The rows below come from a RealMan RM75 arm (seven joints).
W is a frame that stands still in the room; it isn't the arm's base.
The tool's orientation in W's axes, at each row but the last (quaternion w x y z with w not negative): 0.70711 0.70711 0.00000 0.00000; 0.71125 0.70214 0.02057 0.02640; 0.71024 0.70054 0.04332 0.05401; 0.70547 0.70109 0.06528 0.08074; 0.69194 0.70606 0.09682 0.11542; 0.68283 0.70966 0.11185 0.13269; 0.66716 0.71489 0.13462 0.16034; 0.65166 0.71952 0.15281 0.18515; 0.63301 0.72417 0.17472 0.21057; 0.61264 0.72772 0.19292 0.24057
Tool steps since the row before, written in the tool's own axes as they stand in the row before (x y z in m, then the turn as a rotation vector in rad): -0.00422 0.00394 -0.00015 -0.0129 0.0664 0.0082; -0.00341 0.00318 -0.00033 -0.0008 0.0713 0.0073; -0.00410 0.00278 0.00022 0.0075 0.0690 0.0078; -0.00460 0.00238 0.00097 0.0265 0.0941 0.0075; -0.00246 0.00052 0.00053 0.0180 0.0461 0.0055; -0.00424 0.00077 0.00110 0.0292 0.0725 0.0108; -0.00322 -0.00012 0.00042 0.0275 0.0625 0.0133; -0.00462 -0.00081 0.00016 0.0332 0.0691 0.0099; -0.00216 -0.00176 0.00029 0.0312 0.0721 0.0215; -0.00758 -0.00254 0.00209 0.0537 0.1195 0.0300
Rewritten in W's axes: -0.00422 0.00015 0.00394 -0.0129 -0.0082 0.0664; -0.00345 0.00014 0.00315 -0.0009 -0.0064 0.0714; -0.00408 -0.00075 0.00272 0.0074 -0.0058 0.0692; -0.00435 -0.00189 0.00229 0.0254 -0.0015 0.0947; -0.00220 -0.00125 0.00044 0.0178 -0.0010 0.0465; -0.00363 -0.00251 0.00058 0.0295 -0.0033 0.0731; -0.00276 -0.00168 -0.00030 0.0292 -0.0055 0.0629; -0.00400 -0.00219 -0.00113 0.0325 -0.0006 0.0701; -0.00166 -0.00112 -0.00196 0.0369 -0.0118 0.0717; -0.00488 -0.00559 -0.00364 0.0594 -0.0140 0.1197
